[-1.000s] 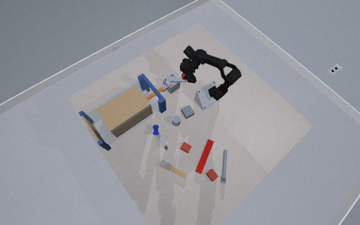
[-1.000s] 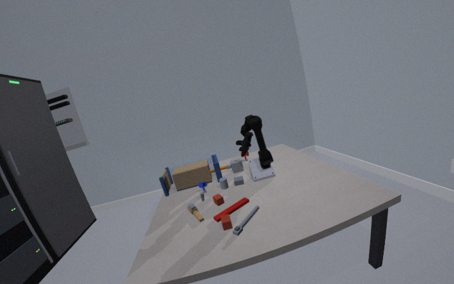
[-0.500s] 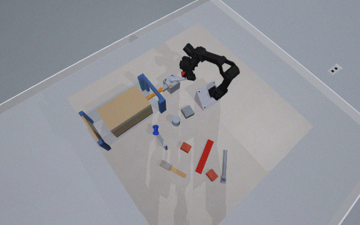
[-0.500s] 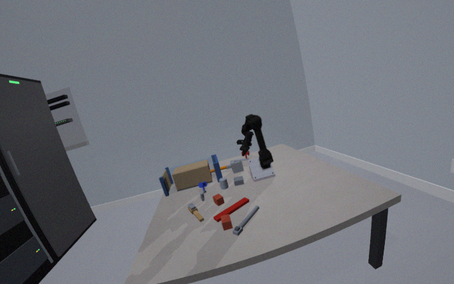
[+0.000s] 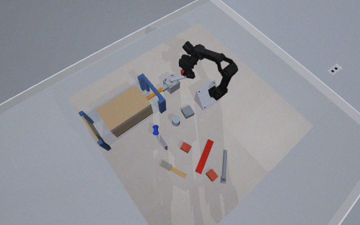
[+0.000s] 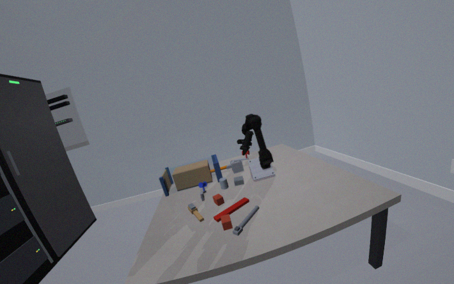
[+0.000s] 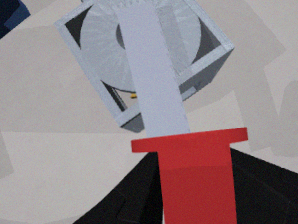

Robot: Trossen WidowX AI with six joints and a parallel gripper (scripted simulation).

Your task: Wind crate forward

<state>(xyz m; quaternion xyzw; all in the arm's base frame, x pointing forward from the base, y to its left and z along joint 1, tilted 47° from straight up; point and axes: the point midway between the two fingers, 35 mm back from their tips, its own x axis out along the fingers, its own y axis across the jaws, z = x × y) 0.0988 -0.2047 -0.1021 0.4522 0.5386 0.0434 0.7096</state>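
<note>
Now: the red-knobbed handle 2 cm ahead of my gripper tip and 3 cm below it. From my gripper tip the other things lie so: red knob 2 cm behind, 1 cm to the left; blue frame 24 cm ahead, 1 cm to the right, 2 cm below; grey winch 7 cm ahead, 3 cm to the right, 10 cm below.
</note>
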